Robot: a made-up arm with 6 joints. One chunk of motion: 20 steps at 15 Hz.
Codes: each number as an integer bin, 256 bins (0 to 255) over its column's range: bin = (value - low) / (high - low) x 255, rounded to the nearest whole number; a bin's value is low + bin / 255 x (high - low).
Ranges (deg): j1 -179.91..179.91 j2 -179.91..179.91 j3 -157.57..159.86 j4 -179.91..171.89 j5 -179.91..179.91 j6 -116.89..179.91
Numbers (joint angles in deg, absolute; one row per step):
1: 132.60 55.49 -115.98 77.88 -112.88 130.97
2: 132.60 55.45 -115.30 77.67 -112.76 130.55
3: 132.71 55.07 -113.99 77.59 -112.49 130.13
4: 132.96 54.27 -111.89 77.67 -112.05 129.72
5: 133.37 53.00 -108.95 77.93 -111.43 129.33
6: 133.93 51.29 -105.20 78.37 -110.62 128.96
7: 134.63 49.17 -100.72 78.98 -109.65 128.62
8: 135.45 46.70 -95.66 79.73 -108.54 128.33
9: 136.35 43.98 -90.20 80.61 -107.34 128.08
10: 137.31 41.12 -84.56 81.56 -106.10 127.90
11: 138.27 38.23 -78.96 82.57 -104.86 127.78
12: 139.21 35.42 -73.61 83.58 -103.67 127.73
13: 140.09 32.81 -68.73 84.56 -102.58 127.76
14: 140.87 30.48 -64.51 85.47 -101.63 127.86
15: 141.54 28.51 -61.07 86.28 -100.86 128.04
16: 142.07 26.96 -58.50 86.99 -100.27 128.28
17: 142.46 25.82 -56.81 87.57 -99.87 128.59
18: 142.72 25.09 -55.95 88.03 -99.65 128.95
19: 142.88 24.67 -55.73 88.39 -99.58 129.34
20: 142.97 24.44 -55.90 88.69 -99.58 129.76
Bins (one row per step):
1: 221 167 33 187 48 213
2: 221 167 34 187 48 213
3: 222 167 35 187 48 212
4: 222 166 37 187 48 212
5: 222 165 39 187 49 212
6: 222 164 42 187 49 211
7: 223 162 46 188 50 211
8: 223 161 50 188 51 211
9: 224 159 54 189 51 210
10: 225 157 59 190 52 210
11: 225 155 63 190 53 210
12: 226 153 67 191 54 210
13: 227 151 71 192 55 210
14: 227 149 75 192 55 210
15: 228 148 78 193 56 210
16: 228 147 80 193 56 211
17: 228 146 81 194 57 211
18: 229 145 82 194 57 211
19: 229 145 82 194 57 212
20: 229 145 82 195 57 212

